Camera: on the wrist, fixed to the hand. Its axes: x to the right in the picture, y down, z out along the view.
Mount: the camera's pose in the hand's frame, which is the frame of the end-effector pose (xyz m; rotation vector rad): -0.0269 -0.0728 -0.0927 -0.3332 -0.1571 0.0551
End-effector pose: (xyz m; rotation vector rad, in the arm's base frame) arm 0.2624 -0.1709 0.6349 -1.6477 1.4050 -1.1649
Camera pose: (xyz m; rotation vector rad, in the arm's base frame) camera 0.2039 -0.1249 0.7302 -1.8676 1.5943 -0.7809
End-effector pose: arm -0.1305 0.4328 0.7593 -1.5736 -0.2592 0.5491
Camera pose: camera -0.0961 0.3456 0.8356 -1.8658 -0.4453 0.7007
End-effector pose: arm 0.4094 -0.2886 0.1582 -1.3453 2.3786 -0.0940
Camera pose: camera 0.4454 -0.3177 0.2699 -1.3694 2.3659 0.4258
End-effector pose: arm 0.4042 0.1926 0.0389 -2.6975 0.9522 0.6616
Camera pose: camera 0.4637 0.2326 0.1363 2.7373 -0.9145 -1.0715
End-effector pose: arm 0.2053 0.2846 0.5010 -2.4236 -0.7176 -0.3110
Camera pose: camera 0.1373 0.2677 0.5995 -2.8037 -0.7114 -0.2346
